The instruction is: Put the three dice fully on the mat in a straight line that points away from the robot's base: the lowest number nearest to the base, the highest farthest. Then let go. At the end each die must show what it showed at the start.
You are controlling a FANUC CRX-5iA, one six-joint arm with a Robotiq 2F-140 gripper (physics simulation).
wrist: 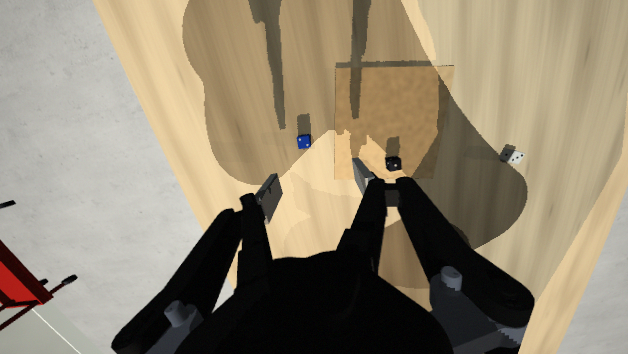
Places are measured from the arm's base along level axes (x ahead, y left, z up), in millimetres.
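Where they show: gripper, fingertip midpoint: (315,176).
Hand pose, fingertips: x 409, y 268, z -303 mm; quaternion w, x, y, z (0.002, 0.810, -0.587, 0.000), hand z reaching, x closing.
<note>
After its pixels a point has its place.
My gripper (315,176) {x 409, y 268, z -303 mm} is open and empty, in the air above the table. The square tan mat (395,100) {x 506, y 181, z -343 mm} lies ahead of the fingers, to the right of the view's middle. A black die (393,163) {x 430, y 171, z -327 mm} stands on the mat near its lower edge, just beyond the right finger; one white pip shows on top. A blue die (303,141) {x 444, y 289, z -331 mm} lies on the table left of the mat; its top seems to show two pips. A white die (512,155) {x 458, y 17, z -332 mm} lies on the table right of the mat, with three dark pips in a diagonal on the face that shows.
The wooden table (565,75) {x 560, y -21, z -347 mm} carries large shadows of the arm and gripper. Its left edge slants across the view, with grey floor (55,100) beyond. A red object (17,277) with dark bars stands off the table at the lower left.
</note>
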